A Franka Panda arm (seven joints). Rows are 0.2 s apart.
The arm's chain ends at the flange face. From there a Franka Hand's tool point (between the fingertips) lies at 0.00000 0.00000 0.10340 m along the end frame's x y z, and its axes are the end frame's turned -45 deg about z.
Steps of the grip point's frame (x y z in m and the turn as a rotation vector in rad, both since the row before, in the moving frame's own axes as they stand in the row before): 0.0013 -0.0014 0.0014 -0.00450 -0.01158 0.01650; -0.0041 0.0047 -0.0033 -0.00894 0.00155 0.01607; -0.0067 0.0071 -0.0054 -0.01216 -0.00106 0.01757; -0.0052 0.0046 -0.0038 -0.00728 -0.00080 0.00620; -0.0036 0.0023 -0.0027 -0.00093 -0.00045 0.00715; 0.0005 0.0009 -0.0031 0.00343 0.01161 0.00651; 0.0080 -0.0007 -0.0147 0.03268 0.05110 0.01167; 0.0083 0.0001 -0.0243 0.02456 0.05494 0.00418; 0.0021 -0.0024 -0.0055 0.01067 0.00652 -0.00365; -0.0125 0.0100 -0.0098 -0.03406 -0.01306 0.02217; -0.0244 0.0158 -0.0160 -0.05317 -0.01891 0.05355
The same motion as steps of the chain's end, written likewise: 0.0005 -0.0031 0.0014 -0.01137 -0.00501 0.01650; -0.0003 0.0057 -0.0033 -0.00523 0.00742 0.01607; -0.0005 0.0088 -0.0054 -0.00935 0.00785 0.01757; -0.0009 0.0063 -0.0038 -0.00571 0.00458 0.00620; -0.0010 0.0041 -0.0027 -0.00098 0.00034 0.00715; 0.0004 0.0014 -0.0031 0.01063 0.00578 0.00651; 0.0038 0.0000 -0.0145 0.05924 0.01302 0.01167; 0.0037 0.0000 -0.0241 0.05621 0.02148 0.00418; 0.0001 -0.0019 -0.0055 0.01216 -0.00293 -0.00365; -0.0033 0.0124 -0.0097 -0.03332 0.01485 0.02217; -0.0084 0.0231 -0.0158 -0.05097 0.02423 0.05355
